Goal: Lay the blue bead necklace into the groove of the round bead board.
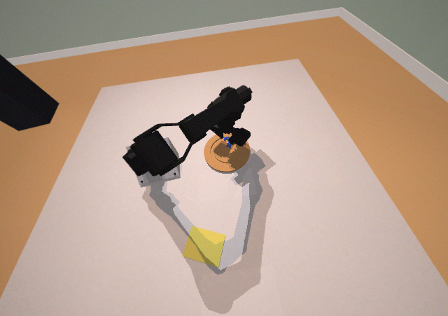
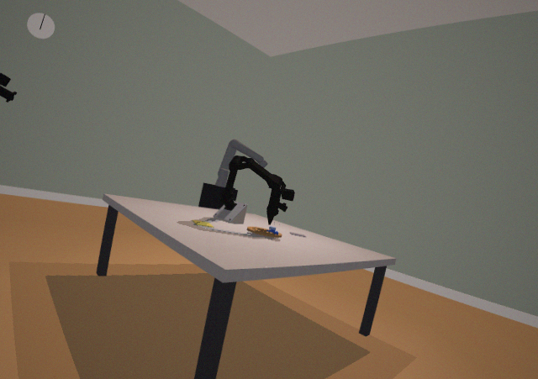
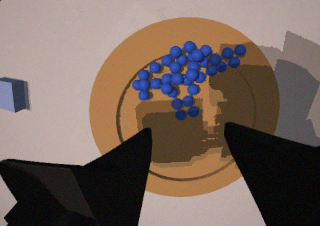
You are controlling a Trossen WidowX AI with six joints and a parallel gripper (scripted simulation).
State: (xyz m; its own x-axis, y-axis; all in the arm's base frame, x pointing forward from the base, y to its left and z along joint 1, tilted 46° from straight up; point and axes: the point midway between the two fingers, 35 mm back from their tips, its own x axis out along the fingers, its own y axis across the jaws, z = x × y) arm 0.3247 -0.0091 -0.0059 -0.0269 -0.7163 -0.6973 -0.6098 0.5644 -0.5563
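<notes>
Now: gripper tip 4 cm above the round bead board, 2 cm to the left of it and 1 cm past it. The rest, counted from my gripper tip: yellow square patch: 34 cm to the right, 17 cm behind, 5 cm below; then flat grey tile: 29 cm to the left, 5 cm below, 3 cm ahead; then light blue cube: 18 cm to the left, 10 cm behind, 4 cm below.
</notes>
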